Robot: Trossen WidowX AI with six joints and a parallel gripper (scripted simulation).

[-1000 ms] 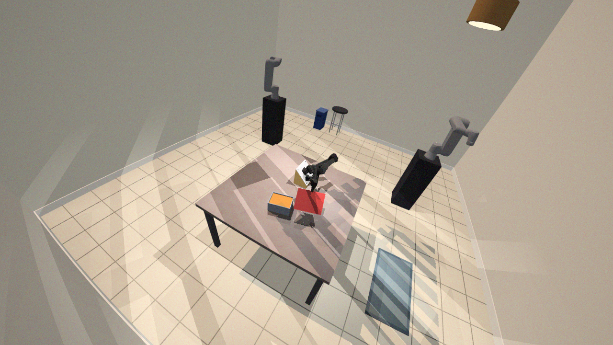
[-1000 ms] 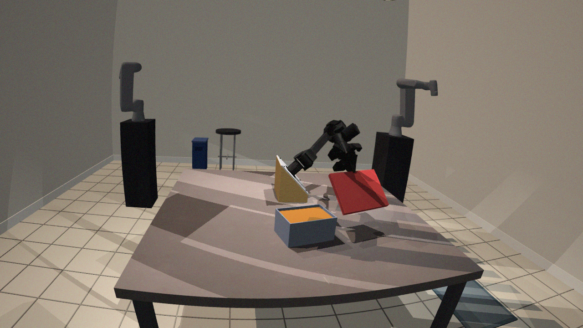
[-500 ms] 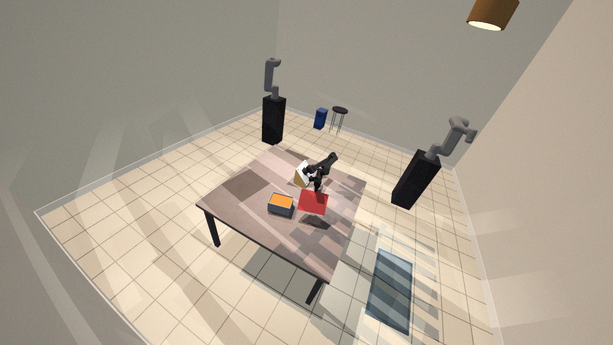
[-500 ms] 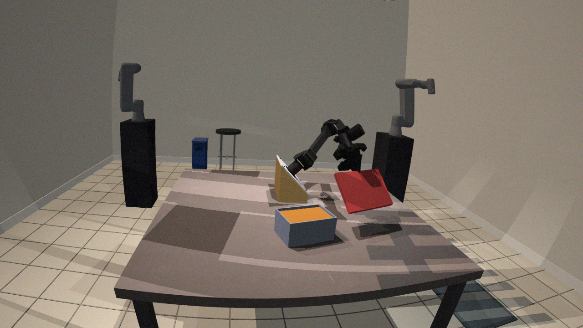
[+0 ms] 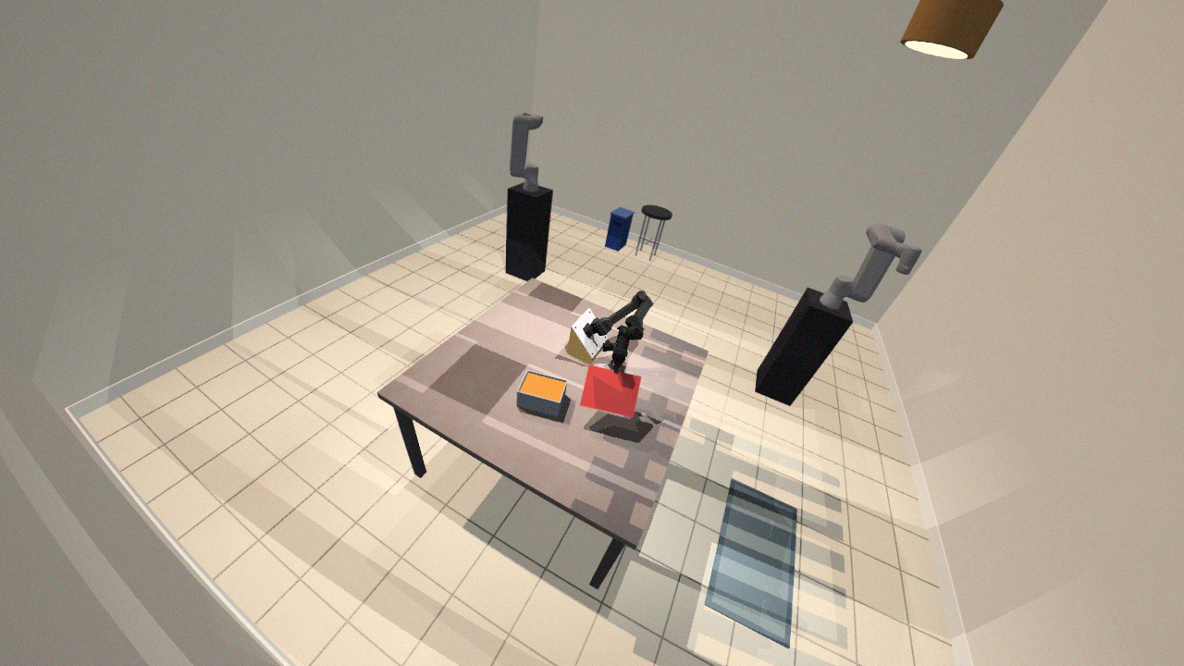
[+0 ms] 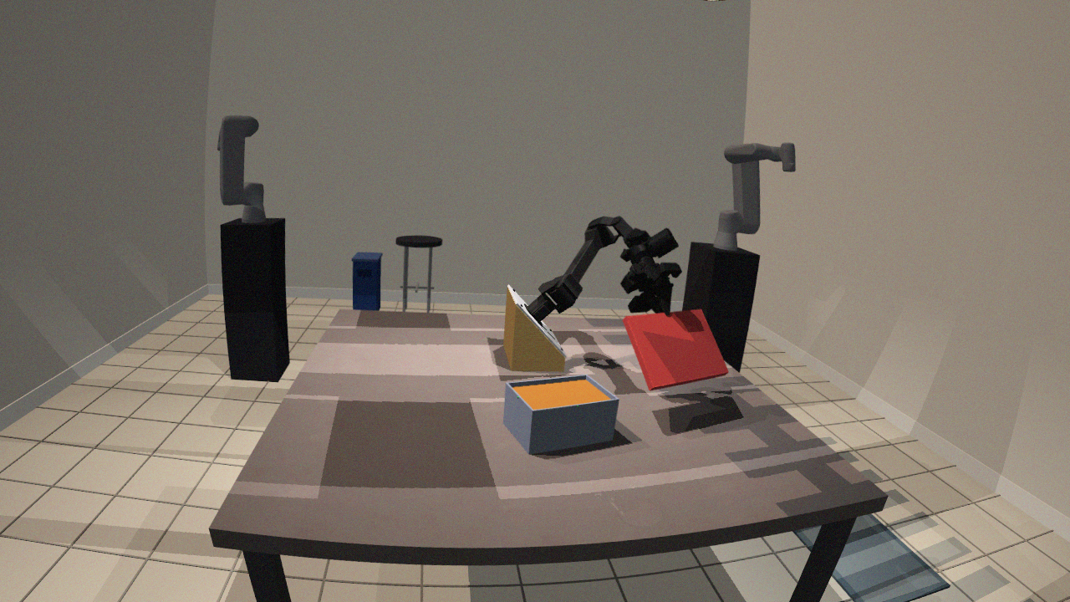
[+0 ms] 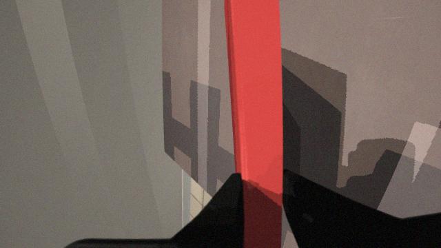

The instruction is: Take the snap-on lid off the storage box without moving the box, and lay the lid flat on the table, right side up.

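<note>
Right now the snap-on lid is 60 mm ahead of my gripper tip, 20 mm to the left of it and 50 mm below it. The rest, counted from my gripper tip: storage box (140 mm ahead, 280 mm to the right, 180 mm below).
</note>
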